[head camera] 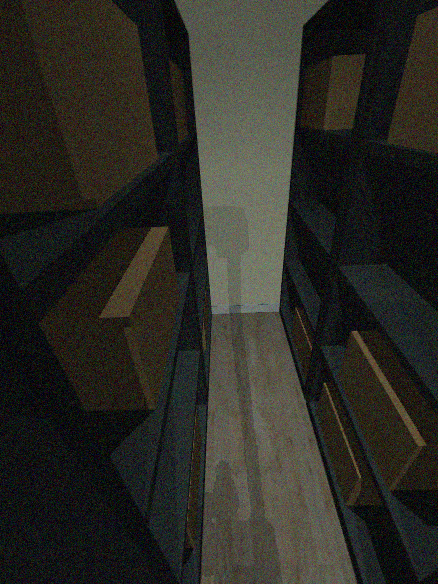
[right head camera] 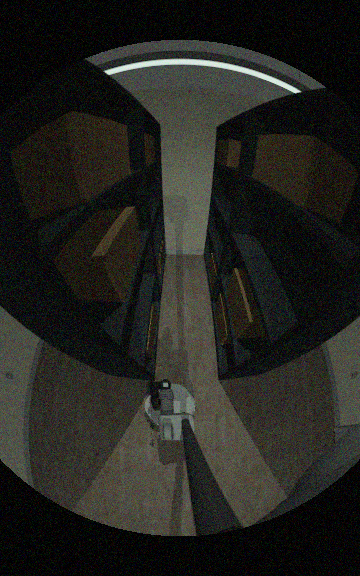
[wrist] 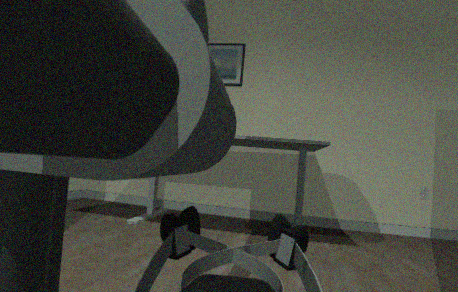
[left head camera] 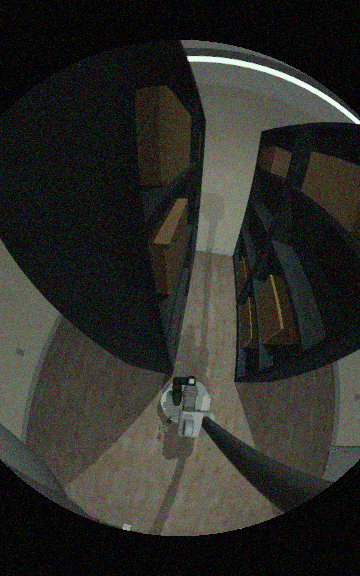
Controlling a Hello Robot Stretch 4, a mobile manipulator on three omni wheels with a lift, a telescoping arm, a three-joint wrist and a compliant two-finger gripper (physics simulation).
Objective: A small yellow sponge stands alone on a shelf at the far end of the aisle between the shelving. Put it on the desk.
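Frame: origin at the robot's base, x ahead, y left, z up, level; metres.
Seen in the pictures: gripper, between the fingertips: (wrist: 234, 227) (left head camera: 175, 424).
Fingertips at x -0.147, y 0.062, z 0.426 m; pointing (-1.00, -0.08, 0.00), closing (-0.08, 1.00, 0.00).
Offsets run from my fingertips to a thing's top centre. Level surfaces: height alone.
The yellow sponge does not show in any view. In the wrist view my gripper (wrist: 234, 227) is open, its two dark fingertips wide apart with nothing between them. The desk {0.241 m up} (wrist: 285, 144), a thin top on upright legs, stands against a wall well beyond the fingers; the arm's parts hide its left portion. Dark shelving rises on the left (head camera: 172, 440) (left head camera: 75, 225) and on the right (head camera: 395, 295) (left head camera: 300, 285) (right head camera: 265, 285). The aisle between them ends at a pale wall (head camera: 245, 125) (right head camera: 185, 150).
My round base (left head camera: 204, 400) (right head camera: 187, 400) is near the mouth of the narrow aisle floor {0.454 m down} (head camera: 280, 425). Brown boxes stand on both sides, including a left one {0.866 m ahead, 0.212 m left, 0.807 m up} (head camera: 80, 340) and a right one {0.794 m ahead, 0.725 m right, 0.350 m up} (head camera: 375, 415). A framed picture (wrist: 227, 62) hangs above the desk.
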